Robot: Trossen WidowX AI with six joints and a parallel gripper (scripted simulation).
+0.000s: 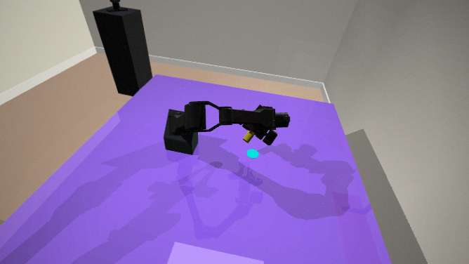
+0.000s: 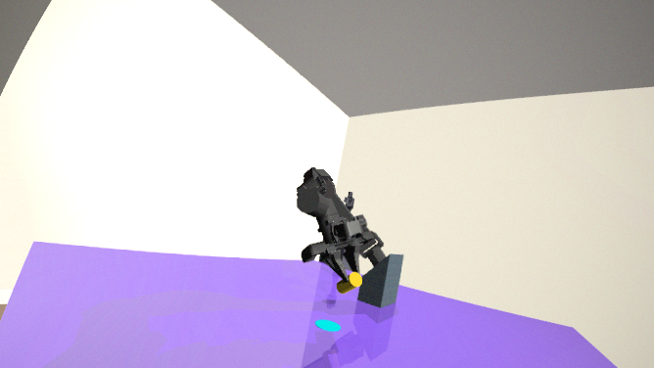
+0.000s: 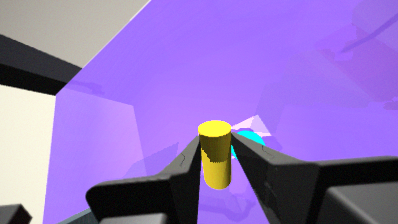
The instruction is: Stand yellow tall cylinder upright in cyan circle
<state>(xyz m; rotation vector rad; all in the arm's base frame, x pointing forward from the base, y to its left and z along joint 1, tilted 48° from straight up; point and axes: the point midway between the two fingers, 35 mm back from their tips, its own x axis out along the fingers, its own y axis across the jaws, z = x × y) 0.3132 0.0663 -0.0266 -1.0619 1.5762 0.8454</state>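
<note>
Now: gripper tip 2 cm short of the cyan circle, 3 cm to the left of it and 11 cm above it. From my gripper tip the other things lie so: yellow tall cylinder 1 cm behind, 2 cm to the right, 1 cm below.
</note>
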